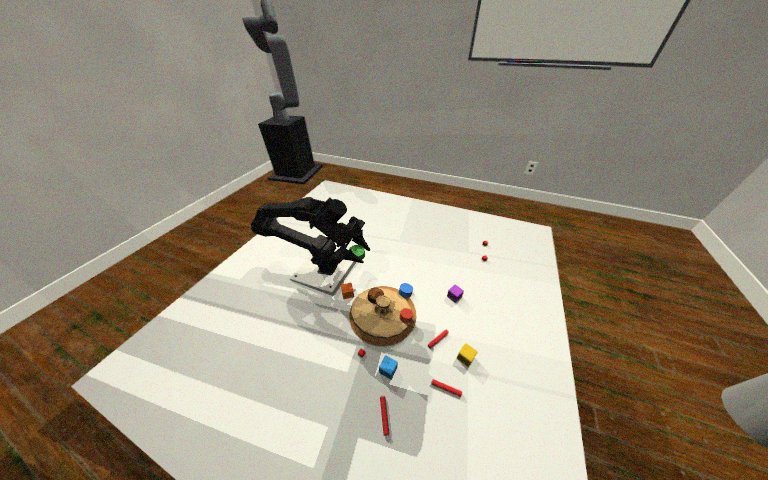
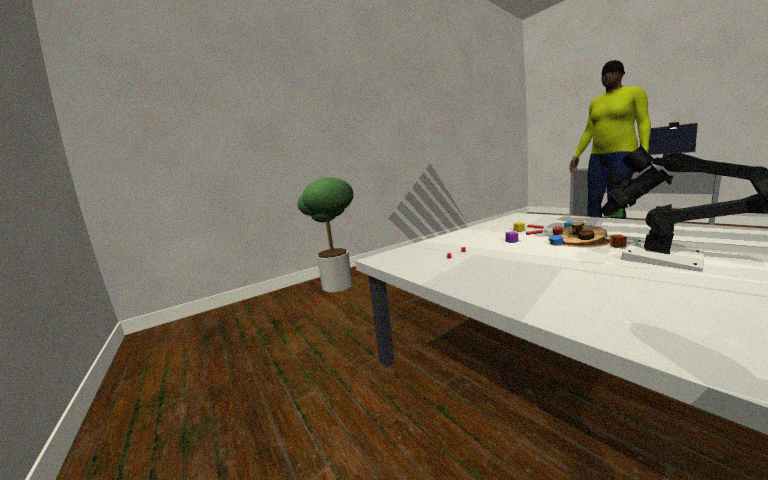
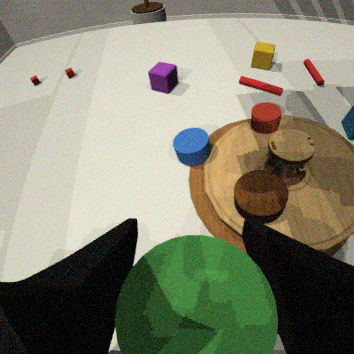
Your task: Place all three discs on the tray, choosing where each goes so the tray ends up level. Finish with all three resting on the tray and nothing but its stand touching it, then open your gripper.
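Note:
My gripper is shut on the green disc and holds it in the air, above the table on the arm's side of the tray. The round wooden tray has a knob at its middle. The red disc rests on it near the rim. A brown disc also sits on it, near the knob. The blue disc stands on the table close beside the rim; contact is unclear. The tray's stand is hidden.
An orange block lies between the arm's base and the tray. Beyond are a purple cube, a yellow cube, a blue cube, red rods and small red cubes.

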